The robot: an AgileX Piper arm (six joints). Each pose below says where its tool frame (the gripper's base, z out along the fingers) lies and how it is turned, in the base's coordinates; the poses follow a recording.
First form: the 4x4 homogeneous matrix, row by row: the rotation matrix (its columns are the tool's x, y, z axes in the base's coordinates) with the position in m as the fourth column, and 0 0 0 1 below. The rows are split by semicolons.
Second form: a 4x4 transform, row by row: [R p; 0 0 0 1], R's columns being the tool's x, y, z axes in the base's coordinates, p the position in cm. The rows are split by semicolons. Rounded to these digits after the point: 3 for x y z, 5 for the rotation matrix.
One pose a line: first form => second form
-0.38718, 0.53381, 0.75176, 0.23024; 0.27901, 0.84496, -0.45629, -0.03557; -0.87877, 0.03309, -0.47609, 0.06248; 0, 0, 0, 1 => -0.38718, 0.53381, 0.75176, 23.024; 0.27901, 0.84496, -0.45629, -3.557; -0.87877, 0.03309, -0.47609, 6.248; 0, 0, 0, 1
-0.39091, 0.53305, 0.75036, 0.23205; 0.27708, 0.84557, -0.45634, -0.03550; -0.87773, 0.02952, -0.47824, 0.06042; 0, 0, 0, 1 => -0.39091, 0.53305, 0.75036, 23.205; 0.27708, 0.84557, -0.45634, -3.550; -0.87773, 0.02952, -0.47824, 6.042; 0, 0, 0, 1
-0.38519, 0.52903, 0.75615, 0.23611; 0.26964, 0.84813, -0.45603, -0.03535; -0.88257, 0.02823, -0.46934, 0.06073; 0, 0, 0, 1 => -0.38519, 0.52903, 0.75615, 23.611; 0.26964, 0.84813, -0.45603, -3.535; -0.88257, 0.02823, -0.46934, 6.073; 0, 0, 0, 1
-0.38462, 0.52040, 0.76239, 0.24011; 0.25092, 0.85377, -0.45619, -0.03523; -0.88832, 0.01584, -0.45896, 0.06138; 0, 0, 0, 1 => -0.38462, 0.52040, 0.76239, 24.011; 0.25092, 0.85377, -0.45619, -3.523; -0.88832, 0.01584, -0.45896, 6.138; 0, 0, 0, 1
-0.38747, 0.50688, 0.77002, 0.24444; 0.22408, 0.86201, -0.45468, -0.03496; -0.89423, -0.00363, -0.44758, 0.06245; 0, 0, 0, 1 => -0.38747, 0.50688, 0.77002, 24.444; 0.22408, 0.86201, -0.45468, -3.496; -0.89423, -0.00363, -0.44758, 6.245; 0, 0, 0, 1
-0.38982, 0.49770, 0.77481, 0.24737; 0.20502, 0.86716, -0.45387, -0.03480; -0.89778, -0.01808, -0.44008, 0.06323; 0, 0, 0, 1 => -0.38982, 0.49770, 0.77481, 24.737; 0.20502, 0.86716, -0.45387, -3.480; -0.89778, -0.01808, -0.44008, 6.323; 0, 0, 0, 1
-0.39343, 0.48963, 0.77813, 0.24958; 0.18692, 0.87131, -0.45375, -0.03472; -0.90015, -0.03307, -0.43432, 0.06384; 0, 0, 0, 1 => -0.39343, 0.48963, 0.77813, 24.958; 0.18692, 0.87131, -0.45375, -3.472; -0.90015, -0.03307, -0.43432, 6.384; 0, 0, 0, 1
